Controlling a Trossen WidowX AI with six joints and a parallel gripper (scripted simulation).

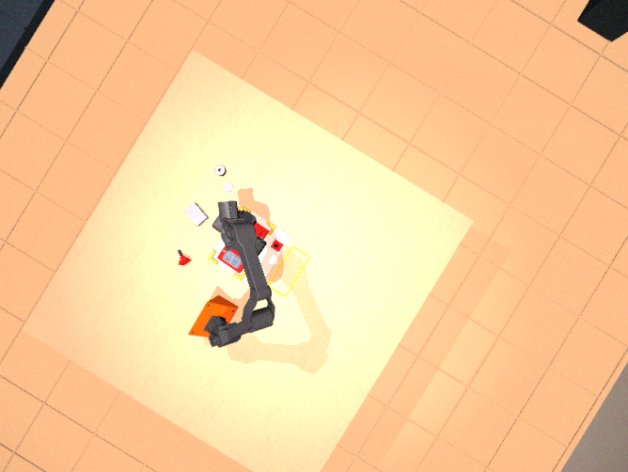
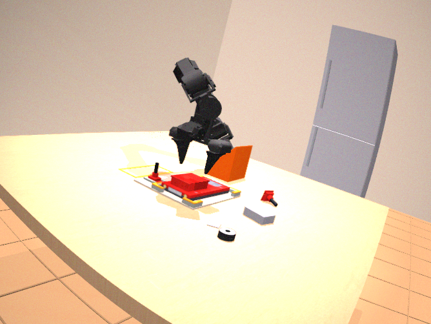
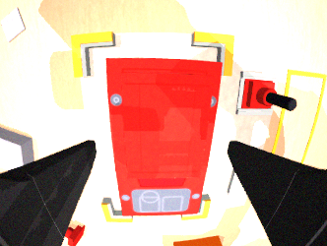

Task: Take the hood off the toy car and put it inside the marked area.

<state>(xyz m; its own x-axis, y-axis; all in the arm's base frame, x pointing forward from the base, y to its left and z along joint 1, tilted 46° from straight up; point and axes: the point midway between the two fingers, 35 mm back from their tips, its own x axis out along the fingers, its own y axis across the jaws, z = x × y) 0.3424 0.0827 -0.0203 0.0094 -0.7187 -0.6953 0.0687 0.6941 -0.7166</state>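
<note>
The red hood is 40 mm below my gripper tip. From my gripper tip the other things lie so: black wheel (230 mm to the left, 160 mm ahead, 70 mm below).
</note>
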